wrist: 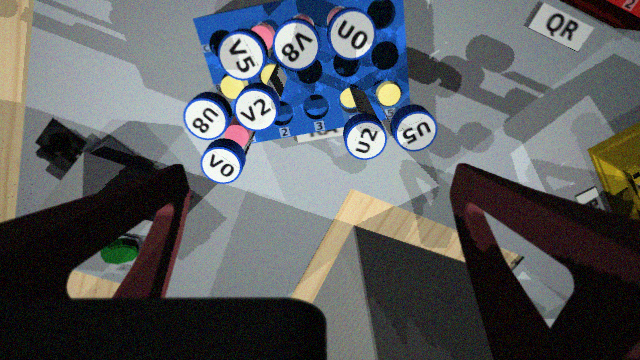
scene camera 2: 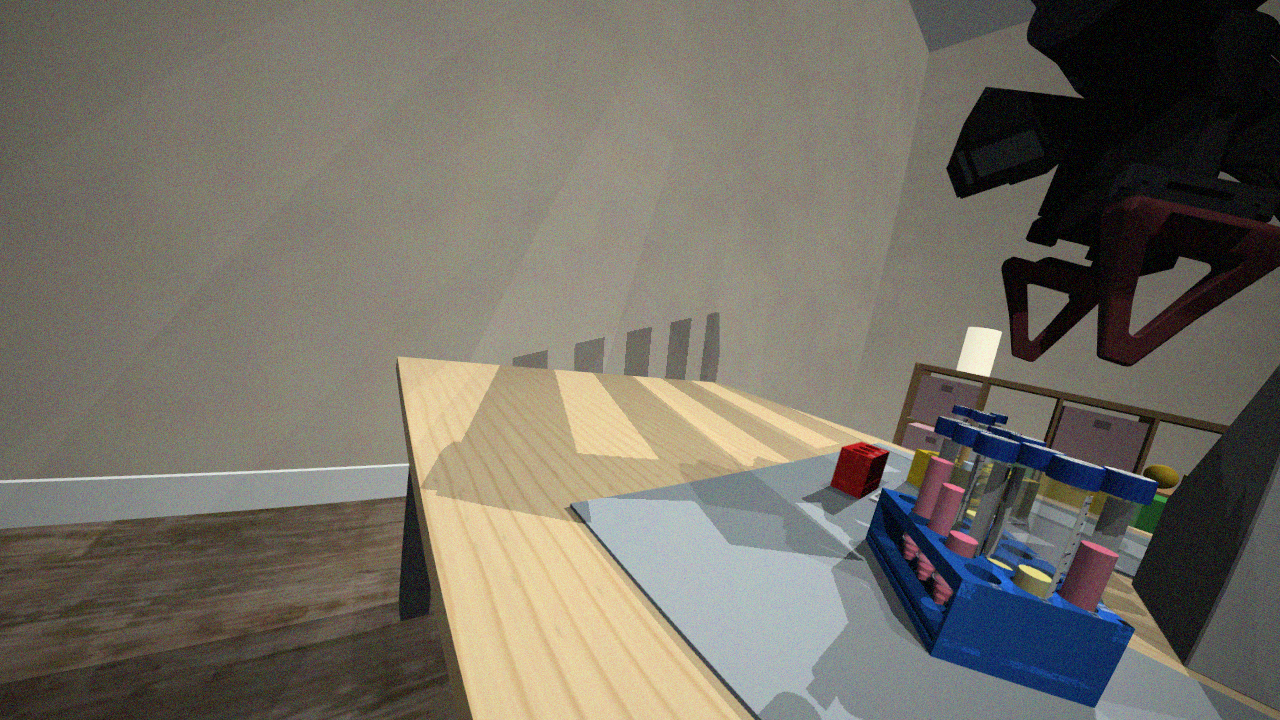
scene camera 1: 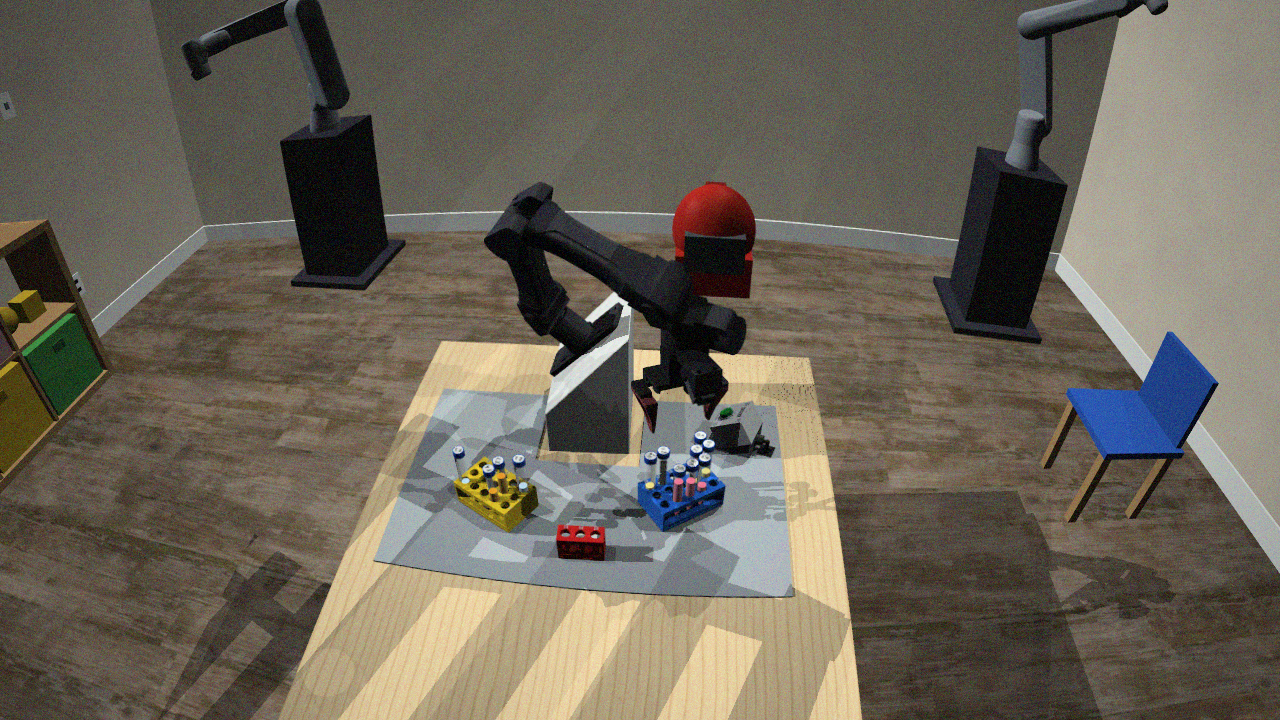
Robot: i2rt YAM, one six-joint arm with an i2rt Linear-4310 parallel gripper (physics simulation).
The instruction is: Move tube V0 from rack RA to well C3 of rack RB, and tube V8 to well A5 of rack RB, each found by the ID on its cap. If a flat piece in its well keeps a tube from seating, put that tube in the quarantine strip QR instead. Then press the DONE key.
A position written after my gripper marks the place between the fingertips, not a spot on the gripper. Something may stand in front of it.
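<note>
My gripper (scene camera 2: 1059, 360) is open and holds nothing, and you can see my gripper (wrist: 320, 179) and my gripper (scene camera 1: 679, 425) as well. There's also a grey box with green button (scene camera 1: 737, 428), and that same grey box with green button (wrist: 108, 163) is visible too.
</note>
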